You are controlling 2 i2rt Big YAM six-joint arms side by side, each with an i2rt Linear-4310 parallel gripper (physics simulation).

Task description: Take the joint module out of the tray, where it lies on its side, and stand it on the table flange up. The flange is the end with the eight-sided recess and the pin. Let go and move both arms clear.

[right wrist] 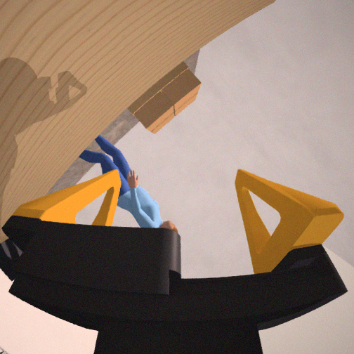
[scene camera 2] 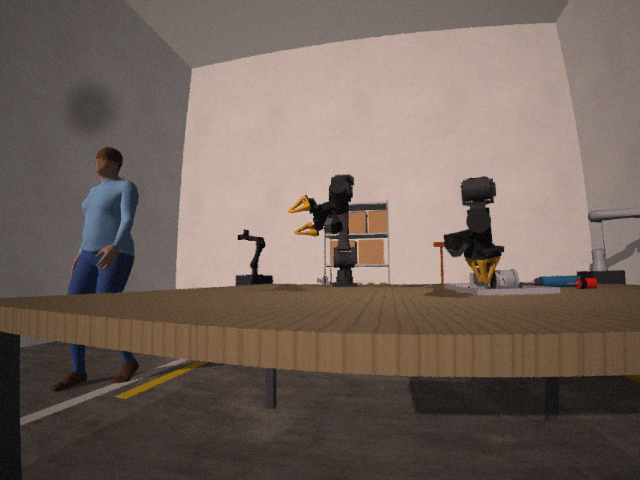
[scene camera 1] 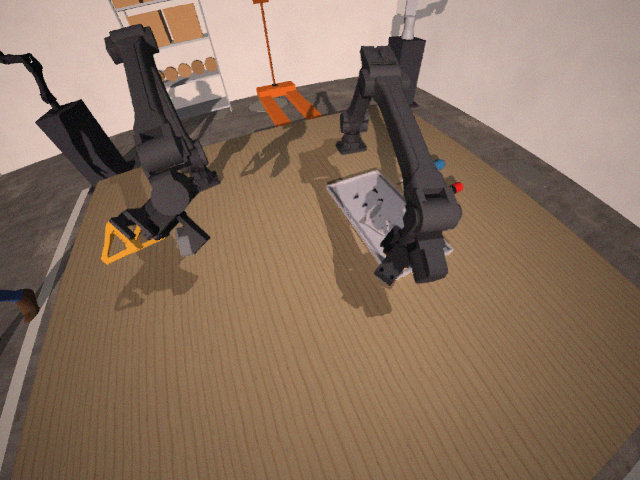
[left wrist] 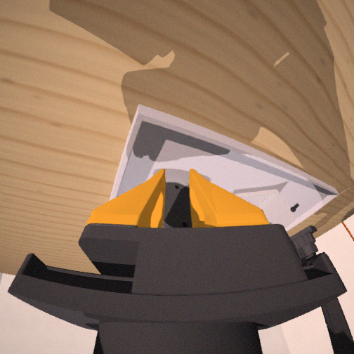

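Seen in the pictures: left gripper, fingertip midpoint: (scene camera 2: 484,282); right gripper, fingertip midpoint: (scene camera 2: 291,222) (scene camera 1: 119,255); left arm's base at its link origin: (scene camera 1: 351,148); right arm's base at its link origin: (scene camera 2: 344,286) (scene camera 1: 204,183).
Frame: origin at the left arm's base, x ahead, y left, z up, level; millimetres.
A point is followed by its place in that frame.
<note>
The joint module (scene camera 2: 507,277) @(z 44, x 608, y -49 mm) (left wrist: 176,205), a pale cylinder with a dark holed face, lies on its side in the light tray (scene camera 2: 532,291) @(z 7, x 631, y 8 mm) (left wrist: 130,145) (scene camera 1: 390,190) @(z 4, x 320, y 28 mm). In scene camera 1 my left arm hides it. Its flange cannot be made out. My left gripper (scene camera 2: 484,283) @(z 31, x 605, y -109 mm) (left wrist: 177,175) points down into the tray, its fingers nearly together over the dark face. Their gap is narrower than the module and I see nothing held. Whether they touch it I cannot tell. My right gripper (scene camera 2: 292,222) @(z 237, x 542, y -709 mm) (right wrist: 177,175) is wide open and empty, raised well away from the tray.
Small dark parts (scene camera 1: 375,191) @(z 8, x 312, y -29 mm) (left wrist: 294,207) lie in the tray. A blue-handled tool (scene camera 1: 438,164) @(z 37, x 269, y 264 mm) (scene camera 2: 560,281) @(z 21, x 288, y 216 mm) and a red-ended tool (scene camera 1: 457,187) @(z 31, x 404, y 255 mm) (scene camera 2: 588,283) @(z 17, x 412, y 254 mm) lie beside it on the wooden table (scene camera 1: 289,361) @(z 0, x 764, y -442 mm). A person (scene camera 2: 108,222) stands beyond the table.
</note>
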